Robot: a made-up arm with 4 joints. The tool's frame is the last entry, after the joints.
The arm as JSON. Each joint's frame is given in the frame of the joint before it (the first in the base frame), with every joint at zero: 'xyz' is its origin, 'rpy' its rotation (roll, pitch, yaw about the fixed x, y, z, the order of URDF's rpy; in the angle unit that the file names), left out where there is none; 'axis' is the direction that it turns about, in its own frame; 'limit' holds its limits. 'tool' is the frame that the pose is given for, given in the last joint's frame.
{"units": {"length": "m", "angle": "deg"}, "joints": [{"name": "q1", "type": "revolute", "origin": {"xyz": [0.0, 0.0, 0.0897], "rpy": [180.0, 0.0, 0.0]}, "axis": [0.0, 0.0, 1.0], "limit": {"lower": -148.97, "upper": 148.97}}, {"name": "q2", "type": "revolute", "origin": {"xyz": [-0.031, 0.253, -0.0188], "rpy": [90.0, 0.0, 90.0]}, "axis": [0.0, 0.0, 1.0], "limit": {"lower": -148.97, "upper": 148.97}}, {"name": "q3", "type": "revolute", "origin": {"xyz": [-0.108, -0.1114, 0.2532], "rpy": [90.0, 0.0, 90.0]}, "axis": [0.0, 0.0, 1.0], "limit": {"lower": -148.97, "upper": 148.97}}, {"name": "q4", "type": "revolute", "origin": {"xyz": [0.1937, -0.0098, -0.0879], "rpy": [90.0, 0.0, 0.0]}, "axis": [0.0, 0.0, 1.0], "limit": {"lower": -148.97, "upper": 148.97}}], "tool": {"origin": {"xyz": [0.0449, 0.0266, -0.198], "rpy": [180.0, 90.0, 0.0]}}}
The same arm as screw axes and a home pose.
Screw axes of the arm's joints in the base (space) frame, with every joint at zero. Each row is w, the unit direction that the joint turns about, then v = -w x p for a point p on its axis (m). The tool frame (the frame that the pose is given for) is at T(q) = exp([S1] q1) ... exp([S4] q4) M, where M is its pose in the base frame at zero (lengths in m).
S1: w 0 0 -1 v 0.0000 0.0000 0.0000
S2: w 1 0 0 v 0.0000 0.1085 0.2530
S3: w 0 -1 0 v 0.2199 0.0000 -0.2222
S4: w -1 0 0 v 0.0000 -0.0262 -0.0571
M: xyz 0.4104 -0.0837 -0.0187 (m) quaternion w x y z 1 0 0 0
Joint limits (rad, base to tool): -2.6000..2.6000 -2.6000..2.6000 -2.6000..2.6000 -2.6000..2.6000

